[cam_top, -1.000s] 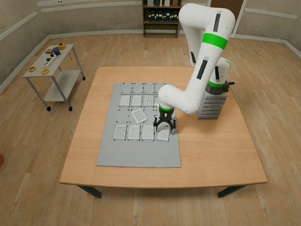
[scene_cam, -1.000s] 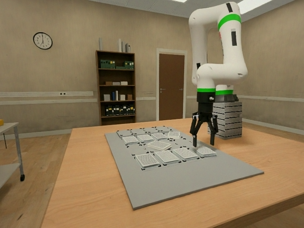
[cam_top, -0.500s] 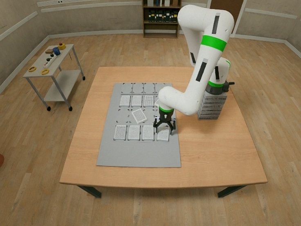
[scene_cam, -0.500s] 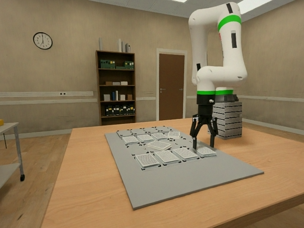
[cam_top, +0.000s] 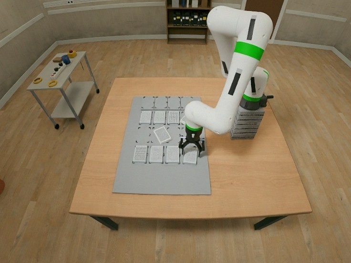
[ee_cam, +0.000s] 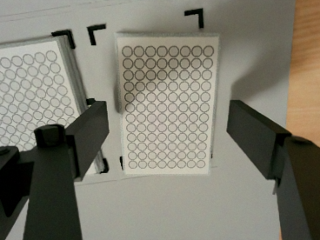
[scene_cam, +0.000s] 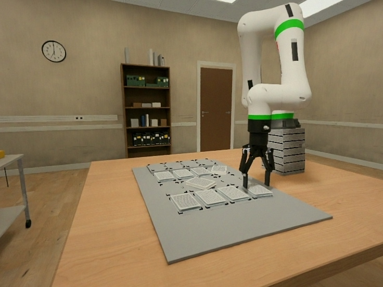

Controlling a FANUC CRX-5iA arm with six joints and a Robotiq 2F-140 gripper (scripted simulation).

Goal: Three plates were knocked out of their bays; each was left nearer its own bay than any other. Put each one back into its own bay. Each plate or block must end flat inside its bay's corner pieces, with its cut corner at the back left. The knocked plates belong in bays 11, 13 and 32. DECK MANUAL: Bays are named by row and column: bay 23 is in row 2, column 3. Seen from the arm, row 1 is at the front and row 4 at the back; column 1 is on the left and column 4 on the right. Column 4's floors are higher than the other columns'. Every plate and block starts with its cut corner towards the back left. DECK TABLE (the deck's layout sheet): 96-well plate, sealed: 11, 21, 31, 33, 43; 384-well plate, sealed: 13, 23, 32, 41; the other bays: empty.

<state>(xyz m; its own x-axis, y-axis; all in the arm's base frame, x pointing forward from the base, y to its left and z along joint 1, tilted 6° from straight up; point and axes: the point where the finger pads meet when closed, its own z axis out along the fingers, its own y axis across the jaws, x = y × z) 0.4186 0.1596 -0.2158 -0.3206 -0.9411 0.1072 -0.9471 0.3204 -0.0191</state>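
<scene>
Now: hand 40 mm above the sealed 96-well plate.
</scene>
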